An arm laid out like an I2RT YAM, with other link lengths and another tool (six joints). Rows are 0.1 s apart.
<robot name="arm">
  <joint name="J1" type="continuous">
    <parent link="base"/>
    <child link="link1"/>
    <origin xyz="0 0 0.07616"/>
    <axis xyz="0 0 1"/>
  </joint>
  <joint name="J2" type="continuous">
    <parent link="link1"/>
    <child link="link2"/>
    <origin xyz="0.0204 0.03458 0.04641"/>
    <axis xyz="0 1 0"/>
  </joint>
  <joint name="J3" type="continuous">
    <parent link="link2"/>
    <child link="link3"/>
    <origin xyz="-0.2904 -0.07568 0"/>
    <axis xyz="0 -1 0"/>
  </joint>
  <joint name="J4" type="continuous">
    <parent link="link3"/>
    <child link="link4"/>
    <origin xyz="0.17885 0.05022 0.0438"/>
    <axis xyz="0 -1 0"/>
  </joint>
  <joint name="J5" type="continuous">
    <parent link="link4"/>
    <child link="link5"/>
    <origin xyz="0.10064 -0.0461 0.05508"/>
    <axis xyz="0 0 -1"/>
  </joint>
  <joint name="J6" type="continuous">
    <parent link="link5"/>
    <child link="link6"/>
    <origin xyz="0.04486 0 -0.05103"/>
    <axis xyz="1 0 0"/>
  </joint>
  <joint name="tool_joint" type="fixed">
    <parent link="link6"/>
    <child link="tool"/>
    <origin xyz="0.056 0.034 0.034" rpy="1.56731 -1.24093 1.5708"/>
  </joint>
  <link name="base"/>
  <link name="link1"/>
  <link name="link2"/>
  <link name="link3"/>
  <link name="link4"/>
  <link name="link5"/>
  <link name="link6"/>
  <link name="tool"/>
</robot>
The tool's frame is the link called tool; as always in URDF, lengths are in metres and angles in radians. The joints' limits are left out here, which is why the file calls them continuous.
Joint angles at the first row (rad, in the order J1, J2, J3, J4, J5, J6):
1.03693, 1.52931, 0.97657, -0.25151, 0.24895, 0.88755
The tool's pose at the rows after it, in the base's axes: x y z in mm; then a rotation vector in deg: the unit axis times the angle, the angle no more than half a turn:
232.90, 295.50, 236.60, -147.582, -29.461, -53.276
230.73, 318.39, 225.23, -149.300, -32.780, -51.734
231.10, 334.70, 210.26, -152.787, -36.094, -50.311
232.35, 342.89, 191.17, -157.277, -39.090, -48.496
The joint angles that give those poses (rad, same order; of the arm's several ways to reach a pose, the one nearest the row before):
1.09114, 1.59753, 1.00334, -0.25125, 0.27038, 0.92245
1.12621, 1.67877, 1.06984, -0.28196, 0.28226, 0.92213
1.14699, 1.75840, 1.14280, -0.34428, 0.30282, 0.91554
1.15662, 1.82923, 1.19729, -0.41108, 0.32354, 0.91005

